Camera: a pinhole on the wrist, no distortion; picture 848 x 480 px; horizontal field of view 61.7 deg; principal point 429.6 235.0 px. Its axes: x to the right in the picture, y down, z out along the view. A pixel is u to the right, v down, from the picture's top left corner.
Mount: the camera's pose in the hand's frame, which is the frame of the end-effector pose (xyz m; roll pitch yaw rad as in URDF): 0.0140 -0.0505 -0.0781 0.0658 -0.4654 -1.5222
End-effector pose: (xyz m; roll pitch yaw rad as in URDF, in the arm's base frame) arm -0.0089 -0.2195 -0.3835 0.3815 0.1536 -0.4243
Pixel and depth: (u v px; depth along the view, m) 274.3 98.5 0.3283
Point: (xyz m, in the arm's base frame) -0.0188 -0.1307 -0.1504
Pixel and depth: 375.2 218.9 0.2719
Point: 0.0106 -0.2015 -0.2066
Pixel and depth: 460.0 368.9 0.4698
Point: 0.1023 -0.2650 -0.0132
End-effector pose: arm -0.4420 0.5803 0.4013 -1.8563 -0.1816 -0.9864
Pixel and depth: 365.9 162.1 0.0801
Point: -0.4501 0.5792 0.4125
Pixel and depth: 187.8 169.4 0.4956
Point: -0.2943 0.6917 0.0085
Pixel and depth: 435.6 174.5 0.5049
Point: -0.1970 0.7710 0.1281
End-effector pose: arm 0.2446 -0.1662 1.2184 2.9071 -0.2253 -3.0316
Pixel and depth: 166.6 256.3 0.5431
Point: 0.1728 0.2635 0.9964
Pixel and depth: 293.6 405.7 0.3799
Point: 0.1113 0.0598 1.0556
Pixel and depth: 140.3 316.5 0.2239
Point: 0.2019 -0.0222 1.1741
